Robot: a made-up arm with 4 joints.
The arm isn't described. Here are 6 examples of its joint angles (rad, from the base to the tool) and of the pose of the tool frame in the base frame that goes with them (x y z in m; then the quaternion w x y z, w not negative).
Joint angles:
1: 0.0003 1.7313 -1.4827 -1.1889
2: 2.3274 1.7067 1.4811 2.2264
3: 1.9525 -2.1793 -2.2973 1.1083
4: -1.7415 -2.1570 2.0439 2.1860
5: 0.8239 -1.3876 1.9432 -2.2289
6: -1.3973 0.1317 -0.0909 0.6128
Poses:
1: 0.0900 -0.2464 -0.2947 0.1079 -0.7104 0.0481 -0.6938
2: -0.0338 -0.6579 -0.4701 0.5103 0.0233 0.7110 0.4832
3: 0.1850 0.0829 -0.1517 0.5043 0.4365 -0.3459 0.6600
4: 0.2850 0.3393 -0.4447 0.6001 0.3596 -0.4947 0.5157
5: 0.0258 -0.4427 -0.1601 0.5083 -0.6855 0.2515 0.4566
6: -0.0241 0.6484 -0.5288 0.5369 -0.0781 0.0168 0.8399
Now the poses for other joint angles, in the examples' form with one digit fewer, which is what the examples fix.
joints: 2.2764 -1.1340 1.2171 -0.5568
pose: -0.498 -0.342 -0.140 0.197 0.078 0.649 0.731
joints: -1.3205 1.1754 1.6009 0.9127
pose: -0.379 0.571 -0.223 0.103 0.257 0.663 -0.695
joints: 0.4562 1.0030 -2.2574 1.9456
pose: -0.094 0.094 -0.471 0.570 0.665 0.478 -0.065
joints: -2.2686 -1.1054 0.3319 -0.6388
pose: -0.551 0.414 -0.289 0.639 0.200 0.498 0.551
